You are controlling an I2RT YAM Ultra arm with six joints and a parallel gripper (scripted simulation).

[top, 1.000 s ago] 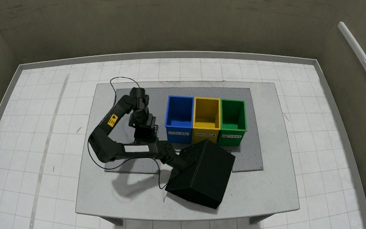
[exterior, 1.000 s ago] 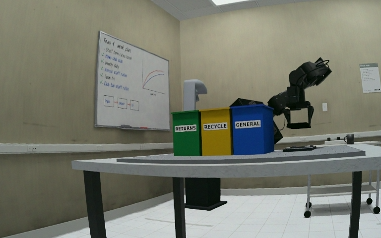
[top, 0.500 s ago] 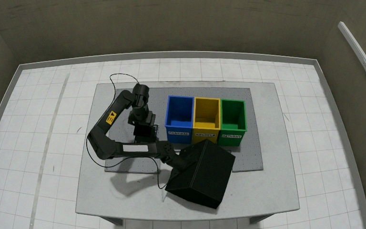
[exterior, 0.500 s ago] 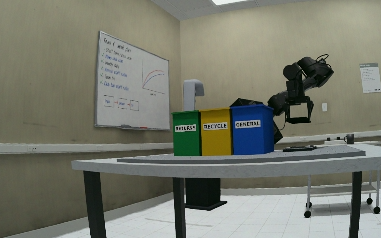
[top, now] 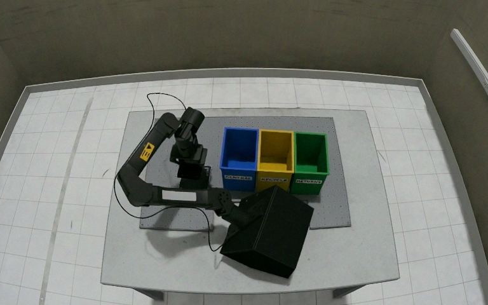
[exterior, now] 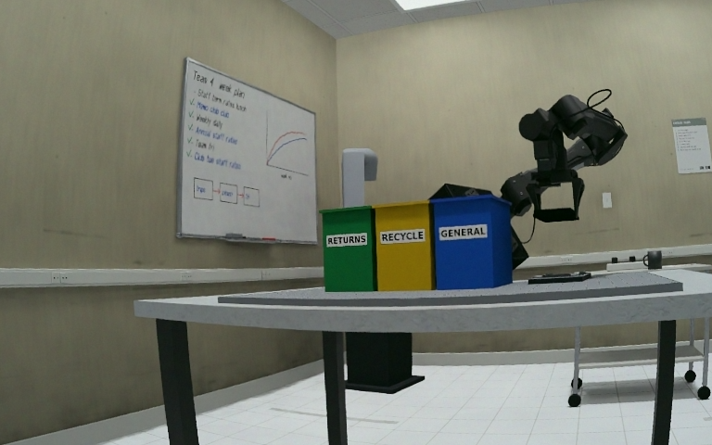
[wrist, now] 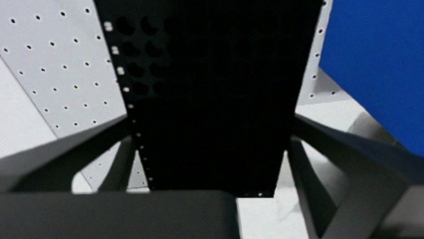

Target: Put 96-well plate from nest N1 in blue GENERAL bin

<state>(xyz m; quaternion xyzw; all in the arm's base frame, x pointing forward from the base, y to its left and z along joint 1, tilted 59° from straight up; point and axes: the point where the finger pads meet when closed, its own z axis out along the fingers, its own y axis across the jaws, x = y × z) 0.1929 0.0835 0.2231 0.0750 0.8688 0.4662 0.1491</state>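
Now: the blue general bin 7 cm ahead of my hand, 17 cm to the right of it and 5 cm below it. The rest, counted from my hand: yellow recycle bin: 8 cm ahead, 31 cm to the right, 5 cm below; then plate nest N1: 1 cm behind, 14 cm below; then black 96-well plate: 1 cm ahead.
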